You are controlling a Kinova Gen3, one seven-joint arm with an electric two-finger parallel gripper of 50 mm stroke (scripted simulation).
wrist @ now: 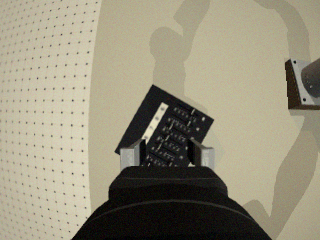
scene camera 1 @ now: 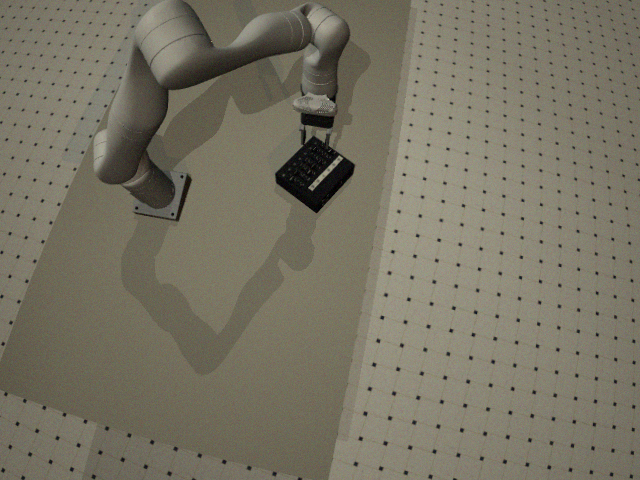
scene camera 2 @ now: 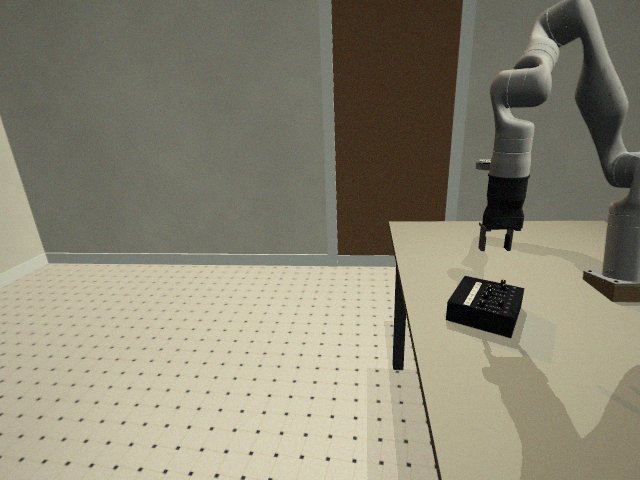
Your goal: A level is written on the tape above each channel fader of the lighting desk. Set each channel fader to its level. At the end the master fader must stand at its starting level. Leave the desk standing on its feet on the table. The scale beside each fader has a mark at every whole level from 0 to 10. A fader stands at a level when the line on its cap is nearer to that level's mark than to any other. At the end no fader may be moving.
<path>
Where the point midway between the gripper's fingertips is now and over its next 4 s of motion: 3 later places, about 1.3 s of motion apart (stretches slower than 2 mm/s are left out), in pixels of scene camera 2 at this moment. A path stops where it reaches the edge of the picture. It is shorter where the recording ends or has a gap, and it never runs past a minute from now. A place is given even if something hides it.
My gripper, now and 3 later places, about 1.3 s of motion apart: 494, 249; 542, 283; 511, 268; 494, 249
</path>
